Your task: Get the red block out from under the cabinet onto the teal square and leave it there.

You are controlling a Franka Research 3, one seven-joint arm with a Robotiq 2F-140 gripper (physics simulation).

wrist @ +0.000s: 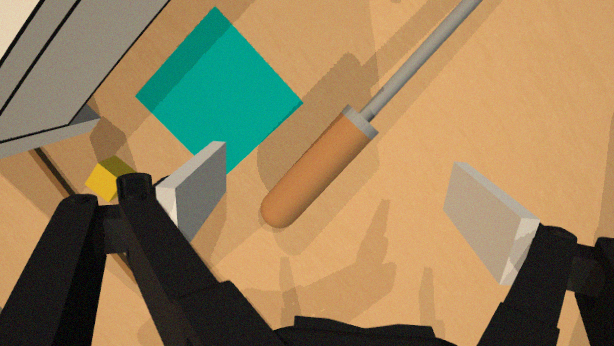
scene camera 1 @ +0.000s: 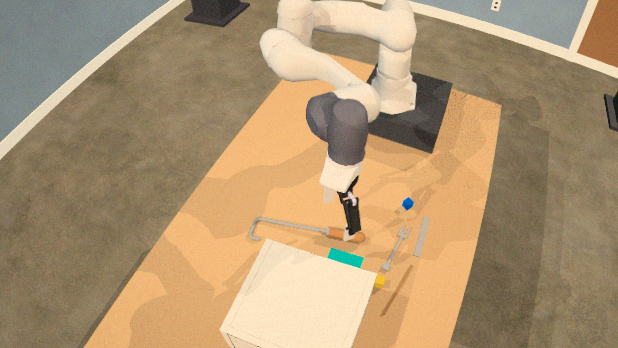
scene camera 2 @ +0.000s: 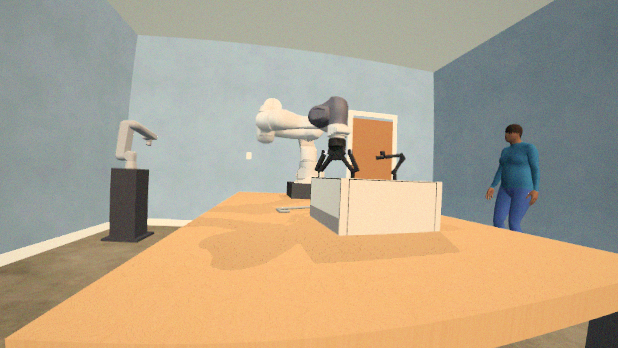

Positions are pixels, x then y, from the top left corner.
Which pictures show my gripper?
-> The wrist view, scene camera 1 and scene camera 2: all of them.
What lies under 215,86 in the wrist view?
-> A teal square.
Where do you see a yellow block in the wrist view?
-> At 102,180
